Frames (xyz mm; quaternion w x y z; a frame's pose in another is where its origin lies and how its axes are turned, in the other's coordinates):
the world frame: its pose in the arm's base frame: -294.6 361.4 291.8 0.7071 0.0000 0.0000 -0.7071
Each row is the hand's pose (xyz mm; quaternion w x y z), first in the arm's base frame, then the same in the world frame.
Working: the arm's base frame: its pose in the world frame: 361.4 294.6 -291.8 0.7071 0.0000 0.0000 0.7071

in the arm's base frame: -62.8 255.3 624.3 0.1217 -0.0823 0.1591 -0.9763
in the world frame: 106.1 231.8 332.5 0.7764 -0.1707 0.0543 -0.6043
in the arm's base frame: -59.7 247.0 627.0 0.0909 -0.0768 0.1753 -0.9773
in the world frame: 114.4 234.9 335.2 0.7553 -0.1783 0.0696 -0.6268
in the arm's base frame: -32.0 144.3 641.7 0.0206 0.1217 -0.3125 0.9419
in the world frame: 217.1 262.6 349.9 0.6514 -0.3070 0.1349 -0.6806
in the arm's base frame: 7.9 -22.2 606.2 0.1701 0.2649 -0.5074 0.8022
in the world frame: 383.6 302.5 314.4 0.4469 -0.5461 0.1715 -0.6875
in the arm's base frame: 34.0 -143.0 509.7 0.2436 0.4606 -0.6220 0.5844
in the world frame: 504.4 328.6 217.9 0.2410 -0.7656 0.1141 -0.5855
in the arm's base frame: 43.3 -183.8 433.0 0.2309 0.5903 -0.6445 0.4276
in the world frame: 545.2 337.9 141.2 0.1391 -0.8731 0.0383 -0.4656
